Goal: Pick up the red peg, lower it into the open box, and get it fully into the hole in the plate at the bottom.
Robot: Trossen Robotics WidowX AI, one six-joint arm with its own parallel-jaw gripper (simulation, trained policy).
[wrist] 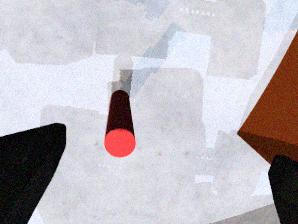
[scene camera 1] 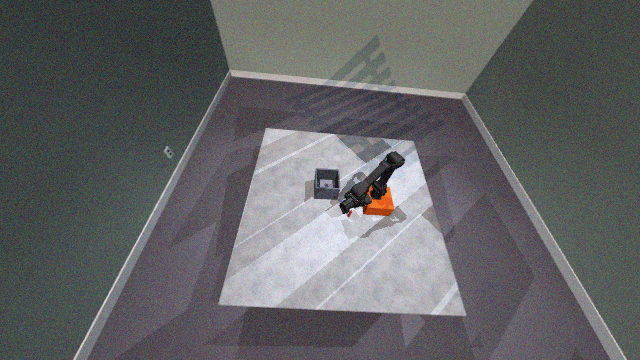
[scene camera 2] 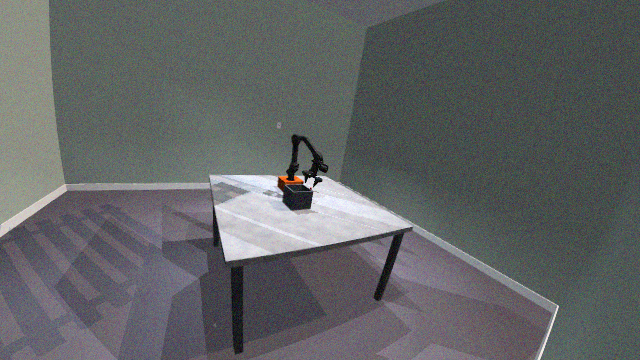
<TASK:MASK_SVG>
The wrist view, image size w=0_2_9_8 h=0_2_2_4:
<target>my gripper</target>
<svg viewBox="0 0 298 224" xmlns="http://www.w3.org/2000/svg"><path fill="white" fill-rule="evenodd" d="M277 155L271 161L269 172L267 172L271 193L273 193L274 206L277 209L281 224L298 224L298 161L293 161L290 157ZM64 124L52 123L41 125L41 127L28 129L28 131L24 129L24 131L12 133L12 135L8 133L8 135L0 137L0 224L28 224L29 220L31 220L32 214L37 208L36 205L39 205L40 198L43 197L45 190L47 190L49 183L51 183L53 175L57 171L56 168L59 167L60 159L64 155L64 148L67 145L67 127Z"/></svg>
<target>red peg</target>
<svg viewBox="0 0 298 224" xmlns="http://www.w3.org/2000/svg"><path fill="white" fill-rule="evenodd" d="M117 89L110 96L104 147L110 155L122 157L128 156L129 153L134 151L134 148L136 148L136 136L134 136L132 108L130 108L128 92L124 91L124 89Z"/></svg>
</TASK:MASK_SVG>
